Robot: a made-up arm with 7 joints.
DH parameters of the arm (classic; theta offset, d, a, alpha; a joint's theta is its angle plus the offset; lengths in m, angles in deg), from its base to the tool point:
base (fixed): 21.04 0 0.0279 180
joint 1: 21.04 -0.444 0.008 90
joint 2: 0 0.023 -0.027 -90
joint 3: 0 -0.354 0.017 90
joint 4: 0 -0.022 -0.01 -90
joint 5: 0 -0.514 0.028 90
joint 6: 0 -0.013 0.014 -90
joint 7: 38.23 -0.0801 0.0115 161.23
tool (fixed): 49.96 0.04 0 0
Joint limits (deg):
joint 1: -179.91..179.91
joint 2: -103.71..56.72
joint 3: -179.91..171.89
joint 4: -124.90..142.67
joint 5: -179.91..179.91
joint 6: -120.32..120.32
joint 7: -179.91..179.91
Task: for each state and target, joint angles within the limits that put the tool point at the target. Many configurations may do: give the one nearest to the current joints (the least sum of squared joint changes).
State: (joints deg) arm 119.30 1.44 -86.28 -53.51 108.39 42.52 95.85
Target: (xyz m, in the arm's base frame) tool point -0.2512 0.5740 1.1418
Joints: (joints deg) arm 89.75 -36.47 -70.00 -23.27 108.28 16.33 98.46
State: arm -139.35 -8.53 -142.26 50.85 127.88 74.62 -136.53
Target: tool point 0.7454 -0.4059 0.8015
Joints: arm -168.41 -41.48 -160.76 50.47 132.10 61.40 -138.03
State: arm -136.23 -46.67 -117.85 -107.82 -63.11 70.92 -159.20
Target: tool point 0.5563 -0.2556 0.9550
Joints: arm -109.26 -53.40 -122.35 -66.10 -53.97 68.14 -160.46
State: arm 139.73 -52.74 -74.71 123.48 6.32 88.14 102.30
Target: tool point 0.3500 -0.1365 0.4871
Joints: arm 105.27 -57.97 -84.28 124.22 1.49 103.75 100.02
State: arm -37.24 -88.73 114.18 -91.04 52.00 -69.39 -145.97
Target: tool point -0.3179 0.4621 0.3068
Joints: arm -20.64 -103.50 79.10 -99.00 47.19 -66.55 -146.70
